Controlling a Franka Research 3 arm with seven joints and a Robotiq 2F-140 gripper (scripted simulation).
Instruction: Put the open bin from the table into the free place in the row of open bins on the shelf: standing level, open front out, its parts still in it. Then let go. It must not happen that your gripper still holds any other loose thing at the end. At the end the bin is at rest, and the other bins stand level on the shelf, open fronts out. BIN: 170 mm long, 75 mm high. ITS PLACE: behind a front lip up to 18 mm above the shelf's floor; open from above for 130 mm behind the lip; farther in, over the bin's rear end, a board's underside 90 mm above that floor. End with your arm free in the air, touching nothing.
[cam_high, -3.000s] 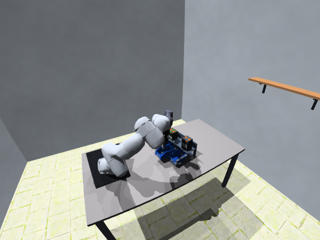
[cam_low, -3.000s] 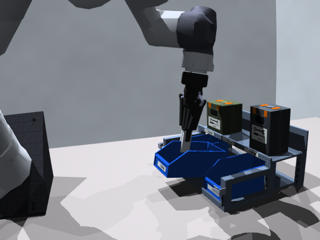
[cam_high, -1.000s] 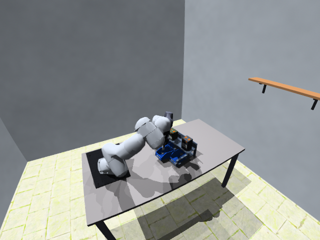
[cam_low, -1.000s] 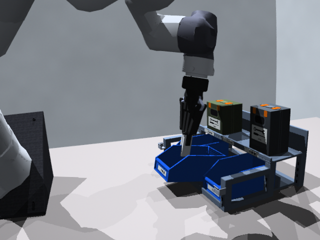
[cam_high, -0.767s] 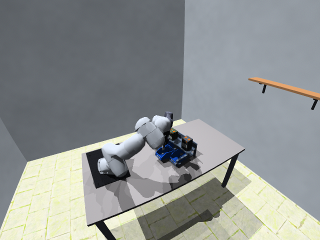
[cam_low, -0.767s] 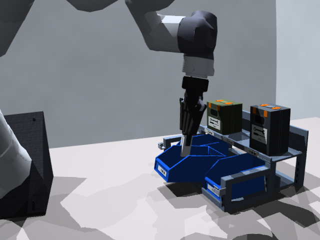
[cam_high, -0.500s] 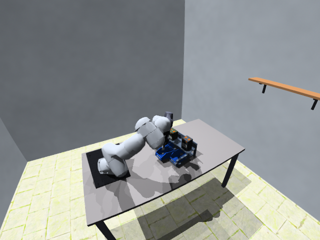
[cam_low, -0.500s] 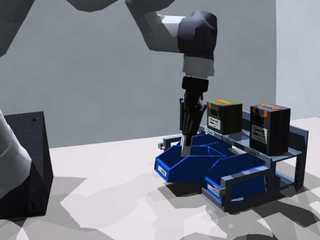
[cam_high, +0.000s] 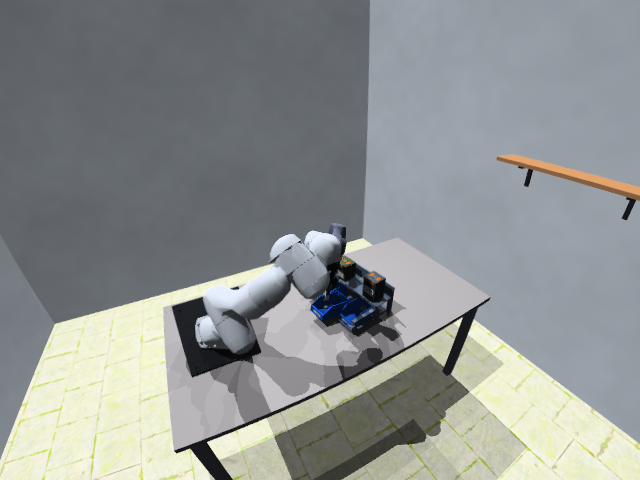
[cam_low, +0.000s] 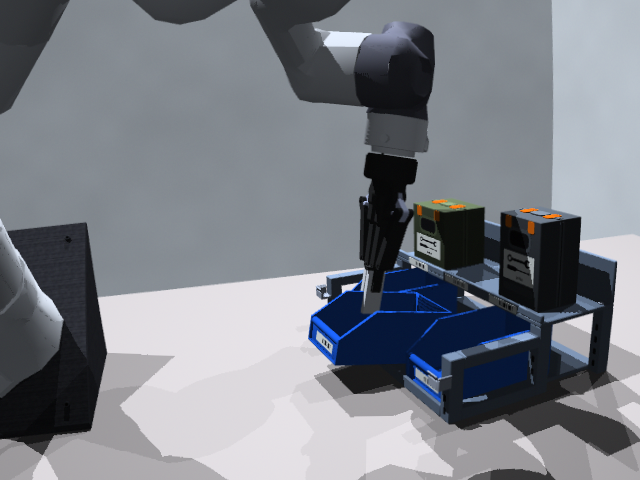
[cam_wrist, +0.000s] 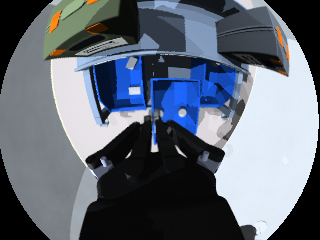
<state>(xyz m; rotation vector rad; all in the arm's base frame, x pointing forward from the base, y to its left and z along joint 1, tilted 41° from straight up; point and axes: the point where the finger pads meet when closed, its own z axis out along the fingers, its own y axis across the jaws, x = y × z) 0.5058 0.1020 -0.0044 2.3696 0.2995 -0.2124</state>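
The shelf floor is 13 cm ahead of my hand, 10 cm below it and 1 cm to the right of it. Also, from my hand: green case 15 cm ahead, 12 cm to the left, 5 cm above; black box 21 cm ahead, 11 cm to the right, 6 cm above.
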